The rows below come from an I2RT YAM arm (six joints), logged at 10 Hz.
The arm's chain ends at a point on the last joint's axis. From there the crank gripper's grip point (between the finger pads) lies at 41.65 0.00 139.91 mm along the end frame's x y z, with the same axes.
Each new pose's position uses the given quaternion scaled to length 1; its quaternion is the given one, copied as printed.
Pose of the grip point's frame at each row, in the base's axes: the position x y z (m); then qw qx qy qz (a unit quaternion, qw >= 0):
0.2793, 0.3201, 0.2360, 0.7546, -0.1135, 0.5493, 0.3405
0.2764, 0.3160, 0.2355, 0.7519, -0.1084, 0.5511, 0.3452
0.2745, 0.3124, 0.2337, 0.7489, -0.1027, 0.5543, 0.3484
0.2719, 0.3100, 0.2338, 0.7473, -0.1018, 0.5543, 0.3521
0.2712, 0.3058, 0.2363, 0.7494, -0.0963, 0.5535, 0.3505
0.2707, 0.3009, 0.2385, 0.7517, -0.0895, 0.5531, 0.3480
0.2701, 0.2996, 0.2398, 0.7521, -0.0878, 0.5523, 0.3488
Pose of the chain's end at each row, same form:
0.1673, 0.2276, 0.2219, 0.7546, -0.1135, 0.5493, 0.3405
0.1645, 0.2233, 0.2215, 0.7519, -0.1084, 0.5511, 0.3452
0.1624, 0.2199, 0.2203, 0.7489, -0.1027, 0.5543, 0.3484
0.1603, 0.2169, 0.2202, 0.7473, -0.1018, 0.5543, 0.3521
0.1587, 0.2139, 0.2221, 0.7494, -0.0963, 0.5535, 0.3505
0.1570, 0.2106, 0.2237, 0.7517, -0.0895, 0.5531, 0.3480
0.1563, 0.2094, 0.2245, 0.7521, -0.0878, 0.5523, 0.3488

